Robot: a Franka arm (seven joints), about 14 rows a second.
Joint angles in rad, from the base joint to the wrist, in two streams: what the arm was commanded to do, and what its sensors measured. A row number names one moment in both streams.
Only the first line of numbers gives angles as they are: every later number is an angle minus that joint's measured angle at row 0.
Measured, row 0:
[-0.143 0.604 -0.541 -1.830 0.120 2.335 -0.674]
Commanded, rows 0 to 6:
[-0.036 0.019 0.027 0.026 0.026 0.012 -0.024]
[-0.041 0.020 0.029 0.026 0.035 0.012 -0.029]
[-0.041 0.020 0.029 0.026 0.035 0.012 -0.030]
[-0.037 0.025 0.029 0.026 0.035 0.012 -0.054]
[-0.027 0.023 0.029 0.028 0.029 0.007 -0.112]
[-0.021 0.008 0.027 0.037 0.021 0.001 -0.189]
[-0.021 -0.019 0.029 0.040 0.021 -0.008 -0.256]
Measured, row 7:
[-0.018 0.012 0.024 0.014 0.012 0.008 -0.132]
